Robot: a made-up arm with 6 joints.
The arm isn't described. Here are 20 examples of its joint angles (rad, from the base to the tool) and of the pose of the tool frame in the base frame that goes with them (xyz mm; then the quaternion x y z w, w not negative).
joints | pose
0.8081 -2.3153 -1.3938 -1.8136 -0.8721 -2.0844 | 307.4 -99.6 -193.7 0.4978 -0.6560 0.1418 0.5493
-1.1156 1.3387 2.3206 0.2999 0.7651 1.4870 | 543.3 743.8 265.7 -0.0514 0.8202 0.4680 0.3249
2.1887 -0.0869 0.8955 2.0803 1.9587 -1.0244 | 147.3 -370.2 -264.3 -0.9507 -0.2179 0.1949 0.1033
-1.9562 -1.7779 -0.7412 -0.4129 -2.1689 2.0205 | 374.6 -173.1 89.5 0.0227 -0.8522 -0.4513 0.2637
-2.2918 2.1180 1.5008 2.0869 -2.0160 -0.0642 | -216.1 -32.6 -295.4 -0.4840 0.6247 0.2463 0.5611
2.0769 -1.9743 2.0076 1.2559 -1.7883 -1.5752 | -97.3 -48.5 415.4 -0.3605 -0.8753 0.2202 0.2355
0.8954 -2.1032 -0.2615 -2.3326 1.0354 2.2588 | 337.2 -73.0 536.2 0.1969 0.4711 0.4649 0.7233
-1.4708 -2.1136 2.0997 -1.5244 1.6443 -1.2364 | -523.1 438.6 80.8 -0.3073 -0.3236 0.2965 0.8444
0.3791 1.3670 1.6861 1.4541 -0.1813 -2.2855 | -93.7 253.8 587.1 -0.5985 -0.0420 -0.2870 0.7468
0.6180 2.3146 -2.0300 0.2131 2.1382 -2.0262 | -199.5 -459.8 492.3 0.2980 -0.1522 -0.9121 0.2369
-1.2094 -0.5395 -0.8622 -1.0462 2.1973 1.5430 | 317.8 395.6 -129.5 -0.8463 0.4683 -0.1312 0.2172
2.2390 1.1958 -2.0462 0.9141 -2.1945 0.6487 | 447.8 -267.9 -441.9 -0.4099 -0.4428 0.5530 0.5746
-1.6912 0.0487 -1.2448 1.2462 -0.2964 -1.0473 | 461.2 -15.5 381.9 -0.3473 -0.0867 -0.0588 0.9319
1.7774 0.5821 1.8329 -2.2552 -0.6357 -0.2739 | 73.4 223.4 414.3 0.2552 -0.1938 0.7745 0.5454
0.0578 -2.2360 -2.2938 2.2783 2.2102 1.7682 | -278.9 202.4 349.4 -0.4989 -0.0491 -0.3512 0.7908
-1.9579 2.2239 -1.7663 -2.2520 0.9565 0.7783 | 187.1 -143.3 330.1 0.0988 0.1888 -0.9449 0.2485
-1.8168 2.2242 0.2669 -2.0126 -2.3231 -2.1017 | 39.5 -17.6 -337.4 -0.4116 -0.0232 -0.2861 0.8650
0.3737 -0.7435 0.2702 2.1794 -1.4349 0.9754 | 442.8 -257.6 235.9 -0.5440 -0.5124 -0.5995 0.2866
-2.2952 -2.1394 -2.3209 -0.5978 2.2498 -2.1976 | -132.7 -2.9 410.7 0.4690 -0.1646 0.5413 0.6782
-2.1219 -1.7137 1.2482 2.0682 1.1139 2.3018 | 452.5 45.7 2.5 -0.0157 0.8058 0.0911 0.5849
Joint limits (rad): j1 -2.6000..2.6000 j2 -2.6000..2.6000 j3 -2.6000..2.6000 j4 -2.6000..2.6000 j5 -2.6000..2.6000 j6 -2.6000..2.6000
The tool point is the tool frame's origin. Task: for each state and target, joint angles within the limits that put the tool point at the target. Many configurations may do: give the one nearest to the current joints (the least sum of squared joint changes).
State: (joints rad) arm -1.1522 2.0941 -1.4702 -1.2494 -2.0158 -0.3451
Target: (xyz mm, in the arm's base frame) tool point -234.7 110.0 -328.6
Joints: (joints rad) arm -1.7437 2.0289 -0.4036 -0.8639 -2.2060 -0.3289
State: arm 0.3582 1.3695 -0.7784 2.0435 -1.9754 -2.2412
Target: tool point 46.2 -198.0 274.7
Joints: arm -0.2222 1.3371 -0.5116 2.1512 -2.1862 -2.2438
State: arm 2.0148 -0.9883 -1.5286 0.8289 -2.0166 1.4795
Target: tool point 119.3 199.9 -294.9
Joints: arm 1.3283 -1.2852 -1.5311 0.9677 -2.3605 1.7880
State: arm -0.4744 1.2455 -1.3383 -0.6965 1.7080 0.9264
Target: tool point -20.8 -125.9 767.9
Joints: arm 0.0039 1.1281 -1.6075 -0.3351 1.3852 0.8639
